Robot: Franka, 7 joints.
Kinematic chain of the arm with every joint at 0, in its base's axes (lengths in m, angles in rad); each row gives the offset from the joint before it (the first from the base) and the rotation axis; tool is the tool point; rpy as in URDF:
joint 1: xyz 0 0 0.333 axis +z
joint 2: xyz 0 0 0 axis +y
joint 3: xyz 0 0 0.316 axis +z
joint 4: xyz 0.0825 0 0 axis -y
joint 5: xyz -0.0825 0 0.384 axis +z
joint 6: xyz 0 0 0 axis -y
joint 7: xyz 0.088 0 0 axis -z
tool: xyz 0 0 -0.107 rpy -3.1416 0 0
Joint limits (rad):
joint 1: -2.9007..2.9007
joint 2: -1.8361..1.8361
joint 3: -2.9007..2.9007
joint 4: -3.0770..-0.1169
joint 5: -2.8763..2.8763
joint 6: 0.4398..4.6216
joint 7: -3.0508..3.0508
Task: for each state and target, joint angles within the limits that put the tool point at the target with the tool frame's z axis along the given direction. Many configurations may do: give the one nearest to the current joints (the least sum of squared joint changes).
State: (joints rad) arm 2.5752 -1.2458 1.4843 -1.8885 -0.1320 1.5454 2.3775
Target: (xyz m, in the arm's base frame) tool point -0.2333 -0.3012 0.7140 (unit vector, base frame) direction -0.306 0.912 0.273
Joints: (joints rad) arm 2.4370 -1.3664 0.9021 -2.0790 -0.7371 1.8343 2.3775
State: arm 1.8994 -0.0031 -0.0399 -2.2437 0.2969 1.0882 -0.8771
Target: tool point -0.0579 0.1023 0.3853 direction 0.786 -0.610 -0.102
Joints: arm 2.2195 -0.7779 0.1383 -2.9096 -0.2372 0.6985 -0.8771
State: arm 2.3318 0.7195 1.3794 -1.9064 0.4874 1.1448 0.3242
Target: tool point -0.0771 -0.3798 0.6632 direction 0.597 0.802 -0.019
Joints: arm 2.9007 0.7572 1.8866 -1.7933 0.8796 0.7804 0.3242
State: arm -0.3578 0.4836 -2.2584 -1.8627 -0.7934 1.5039 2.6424
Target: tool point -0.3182 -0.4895 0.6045 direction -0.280 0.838 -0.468
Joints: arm -1.1477 0.8882 -1.5370 -1.2129 -0.2103 1.1246 2.6424
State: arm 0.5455 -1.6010 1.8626 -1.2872 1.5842 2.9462 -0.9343
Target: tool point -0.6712 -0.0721 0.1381 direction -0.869 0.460 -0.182
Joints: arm 1.0554 -1.8231 1.9232 -1.4631 1.7531 3.3261 -0.9343
